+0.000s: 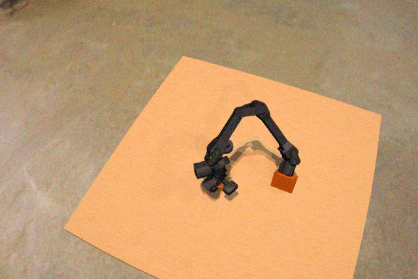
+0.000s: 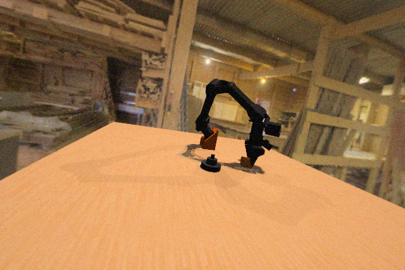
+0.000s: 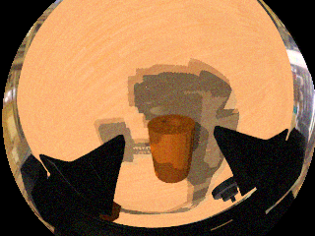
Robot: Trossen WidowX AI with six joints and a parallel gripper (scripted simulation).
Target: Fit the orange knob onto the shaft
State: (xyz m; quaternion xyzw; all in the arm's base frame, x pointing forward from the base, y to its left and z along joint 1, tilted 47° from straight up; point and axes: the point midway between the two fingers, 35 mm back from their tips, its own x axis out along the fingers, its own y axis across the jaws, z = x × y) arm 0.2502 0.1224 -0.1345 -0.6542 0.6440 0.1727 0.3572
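The orange knob is 20 mm to the right of my gripper tip. Also, from my gripper tip: dark round pedestal: 220 mm to the right, 100 mm ahead, 10 mm above.
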